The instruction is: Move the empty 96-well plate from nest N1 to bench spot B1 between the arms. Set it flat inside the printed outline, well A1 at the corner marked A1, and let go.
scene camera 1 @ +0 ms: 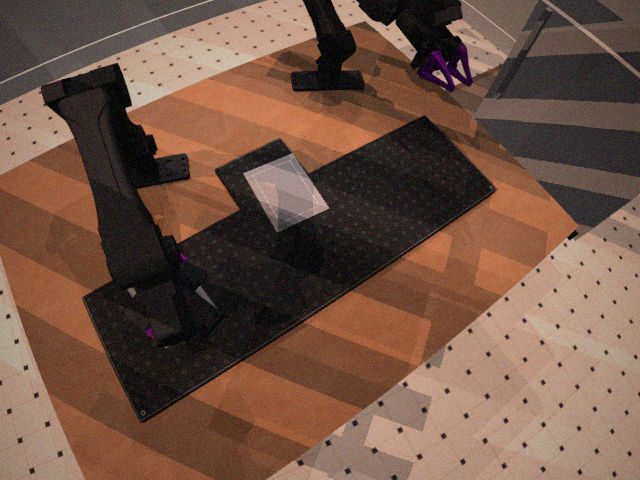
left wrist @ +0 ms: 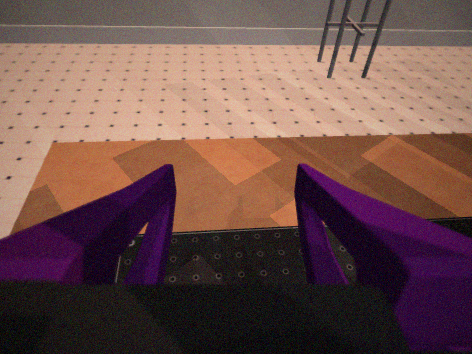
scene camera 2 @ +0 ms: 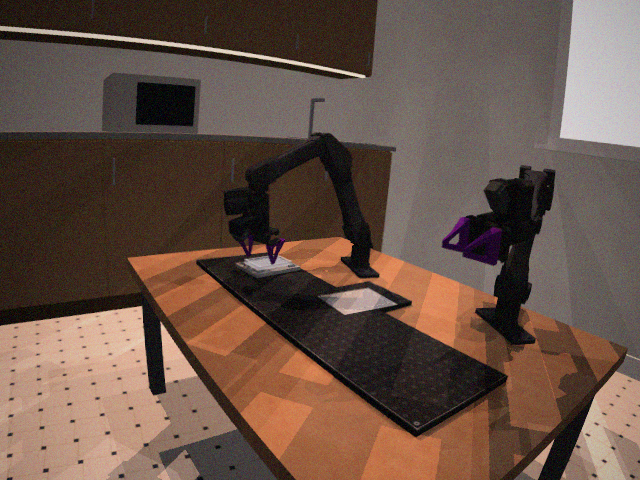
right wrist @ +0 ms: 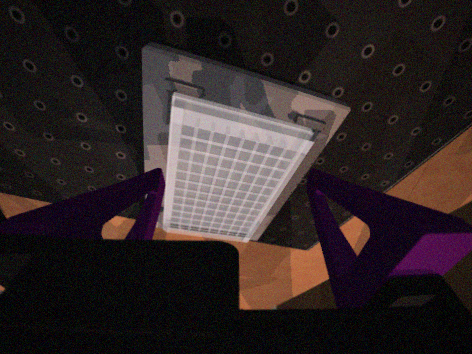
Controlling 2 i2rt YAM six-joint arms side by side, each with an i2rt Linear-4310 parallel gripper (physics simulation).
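Seen in the pictures: left gripper, between the fingertips: (scene camera 1: 462, 87) (left wrist: 235, 177) (scene camera 2: 452, 248); right gripper, between the fingertips: (scene camera 2: 260, 259) (right wrist: 235, 176); left arm's base, origin of its link: (scene camera 1: 327, 81) (scene camera 2: 503, 326); right arm's base, origin of its link: (scene camera 1: 146, 174) (scene camera 2: 358, 268).
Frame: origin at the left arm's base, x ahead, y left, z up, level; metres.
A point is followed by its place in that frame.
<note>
The white 96-well plate (right wrist: 227, 175) @(x 0.599, y -0.387, z 0.038 m) (scene camera 2: 258, 263) @(x 0.613, y -0.363, z 0.040 m) lies flat in a grey nest (right wrist: 156, 65) @(x 0.616, y -0.316, z 0.025 m) (scene camera 2: 254, 273) @(x 0.625, y -0.319, z 0.023 m) at the far left end of the black board in scene camera 2. My right gripper (right wrist: 235, 176) @(x 0.606, y -0.388, z 0.043 m) (scene camera 2: 261, 259) @(x 0.606, y -0.388, z 0.043 m) (scene camera 1: 166, 295) @(x 0.606, y -0.388, z 0.043 m) is open above it, pointing down. In the right wrist view the fingertips appear on either side of the plate, with a wider gap at the picture's right; contact cannot be told. In scene camera 1 the arm mostly hides plate and nest. Bench spot B1 is a pale sheet (scene camera 1: 286, 192) @(x 0.365, y -0.150, z 0.015 m) (scene camera 2: 359, 301) @(x 0.356, y -0.144, z 0.015 m) with a printed outline; its A1 mark is unreadable. My left gripper (left wrist: 235, 177) @(x 0.301, y 0.196, z 0.255 m) (scene camera 2: 453, 249) @(x 0.301, y 0.196, z 0.255 m) (scene camera 1: 461, 86) @(x 0.301, y 0.196, z 0.255 m) is partly open and empty.
The black perforated board (scene camera 1: 392, 170) @(x 0.323, y 0.105, z 0.013 m) (scene camera 2: 413, 361) @(x 0.321, y 0.161, z 0.013 m) lies along the wooden table (scene camera 1: 392, 335) @(x 0.702, y 0.023, z 0.000 m) (scene camera 2: 242, 356) @(x 0.652, y 0.110, z 0.000 m), with a short extension behind the sheet. Both arm bases stand behind the board. A stool (left wrist: 340, 37) stands on the floor in the left wrist view.
</note>
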